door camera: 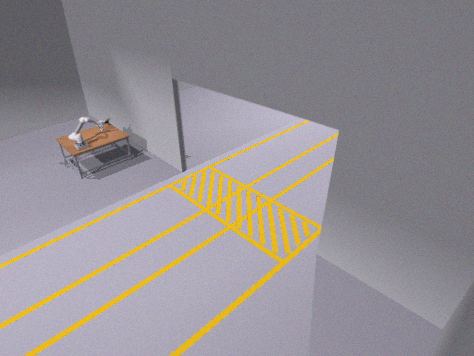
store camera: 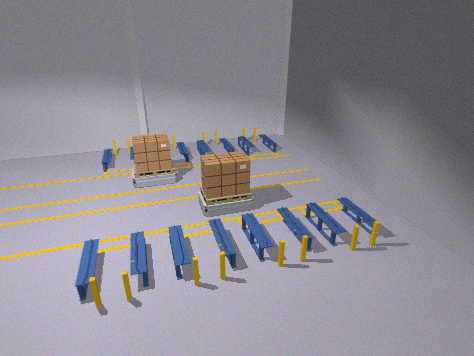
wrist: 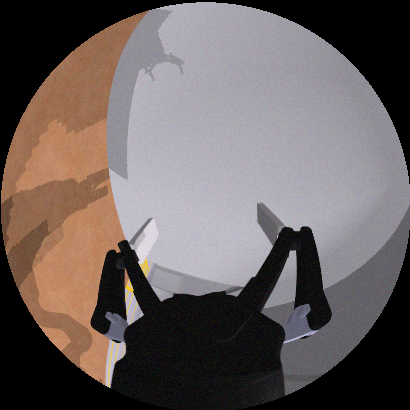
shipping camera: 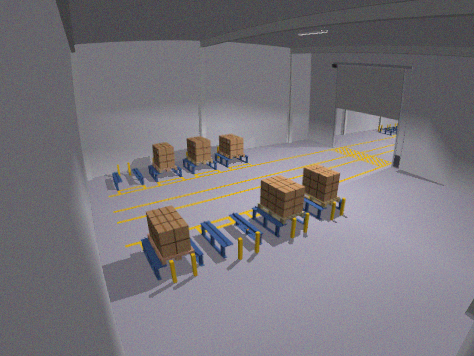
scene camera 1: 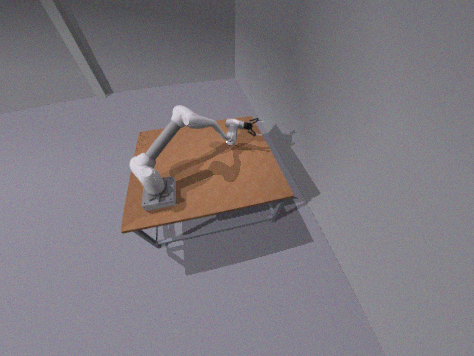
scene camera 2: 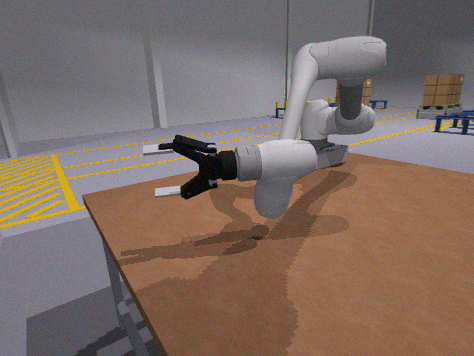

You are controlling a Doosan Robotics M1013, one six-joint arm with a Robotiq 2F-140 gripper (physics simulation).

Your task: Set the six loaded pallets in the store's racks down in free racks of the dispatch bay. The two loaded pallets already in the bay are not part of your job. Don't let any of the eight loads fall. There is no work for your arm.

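Seen in the pictures: gripper, fingertip midpoint: point(door camera: 112, 121) point(wrist: 204, 219) point(scene camera 1: 262, 128) point(scene camera 2: 149, 173); arm's base at its link origin: point(door camera: 81, 143) point(scene camera 1: 158, 190) point(scene camera 2: 314, 146).
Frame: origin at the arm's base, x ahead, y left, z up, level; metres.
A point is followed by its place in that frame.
Note:
In the store camera view, one loaded pallet point(store camera: 152, 154) {x -8.701, y -3.826, z 0.146 m} rides a low white vehicle point(store camera: 155, 180) {x -8.681, y -3.724, z -0.655 m} before the far rack row; another loaded pallet point(store camera: 226, 176) {x -10.098, y -1.474, z 0.184 m} rides a second vehicle point(store camera: 227, 207) {x -10.064, y -1.349, z -0.629 m} in the aisle. Both loads are upright. In the shipping camera view, three loads point(shipping camera: 163, 156) {x 11.600, y -7.703, z 0.167 m} point(shipping camera: 198, 150) {x 10.021, y -7.510, z 0.164 m} point(shipping camera: 231, 145) {x 8.396, y -7.295, z 0.154 m} stand in the bay's far racks and three point(shipping camera: 168, 231) {x 13.920, y -2.189, z 0.297 m} point(shipping camera: 282, 196) {x 10.765, y -1.941, z 0.275 m} point(shipping camera: 321, 183) {x 9.029, y -1.880, z 0.210 m} in its near racks. Free racks show between blue beams point(shipping camera: 216, 239) {x 12.639, y -2.323, z -0.492 m} point(shipping camera: 138, 176) {x 12.741, y -7.875, z -0.490 m}. My gripper point(scene camera 1: 261, 127) {x 1.199, y 0.323, z 0.164 m} point(scene camera 2: 157, 170) {x 1.199, y 0.323, z 0.164 m} point(wrist: 204, 219) {x 1.199, y 0.323, z 0.164 m} is open and empty above the table's edge.
The arm stands on a brown table point(door camera: 117, 134) {x 1.043, y -0.076, z -0.089 m} point(scene camera 1: 210, 200) {x 0.435, y -0.211, z -0.088 m} point(scene camera 2: 390, 240) {x 0.657, y 0.702, z -0.088 m} beside a wall. Yellow posts point(shipping camera: 240, 248) point(store camera: 281, 253) stand behind the racks. Blue store racks point(store camera: 256, 231) {x -10.176, y 0.047, z -0.491 m} without loads form the near row. Yellow hatching point(door camera: 245, 210) {x 1.352, y -4.473, z -0.836 m} marks the doorway; no vehicle shows on it.

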